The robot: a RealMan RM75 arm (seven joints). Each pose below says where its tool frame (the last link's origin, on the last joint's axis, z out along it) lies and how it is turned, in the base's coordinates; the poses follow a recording.
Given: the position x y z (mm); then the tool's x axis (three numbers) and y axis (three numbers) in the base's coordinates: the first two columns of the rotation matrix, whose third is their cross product.
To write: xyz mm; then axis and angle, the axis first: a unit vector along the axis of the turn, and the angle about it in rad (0 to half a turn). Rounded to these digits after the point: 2 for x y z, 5 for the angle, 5 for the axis.
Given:
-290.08, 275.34, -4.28, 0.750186, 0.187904, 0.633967, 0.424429, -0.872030, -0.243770
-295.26, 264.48, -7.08, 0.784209, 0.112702, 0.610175, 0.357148, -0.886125, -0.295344
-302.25, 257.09, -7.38, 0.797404, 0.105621, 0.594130, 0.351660, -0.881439, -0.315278
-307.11, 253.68, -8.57, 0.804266, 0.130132, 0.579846, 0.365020, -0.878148, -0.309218
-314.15, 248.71, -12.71, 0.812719, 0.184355, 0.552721, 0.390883, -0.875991, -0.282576
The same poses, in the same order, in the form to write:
-290.08, 275.34, -4.28, -0.93296, -0.17022, -0.31718, 2.75951
-295.26, 264.48, -7.08, -0.94208, -0.12998, -0.30916, 2.73516
-302.25, 257.09, -7.38, -0.94554, -0.12647, -0.29994, 2.71898
-307.11, 253.68, -8.57, -0.94748, -0.13653, -0.28919, 2.72340
-314.15, 248.71, -12.71, -0.95007, -0.15738, -0.26943, 2.74825

